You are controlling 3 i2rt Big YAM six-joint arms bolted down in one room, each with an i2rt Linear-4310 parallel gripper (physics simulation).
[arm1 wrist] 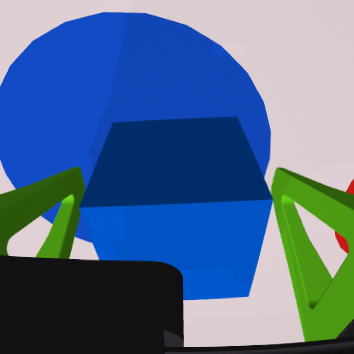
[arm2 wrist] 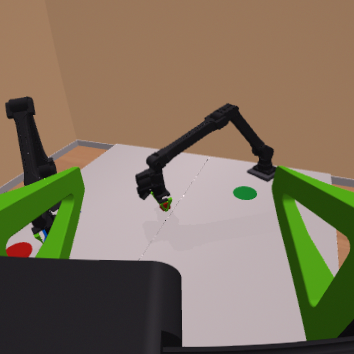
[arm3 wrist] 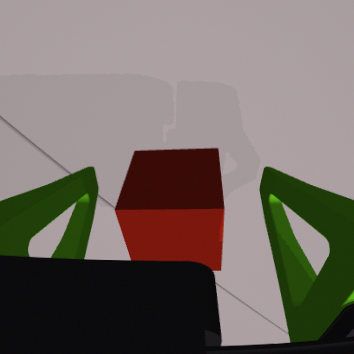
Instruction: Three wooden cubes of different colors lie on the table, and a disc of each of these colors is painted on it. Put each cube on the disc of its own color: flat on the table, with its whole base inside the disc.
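Observation:
The blue cube appears to stand flat on the blue disc; its far base edge is hidden. Arm1's gripper is open, its fingers close to the cube's two sides. The red cube is between the open fingers of arm3's gripper, with gaps both sides, off the red disc. Whether it touches the table is unclear. Arm2's gripper is open and empty, high over the table. The green disc is bare. The green cube does not show.
In the arm2 wrist view, arm3 reaches over the table from its base near the green disc. Arm1 stands at the left. A thin seam line crosses the table, and walls rise behind it.

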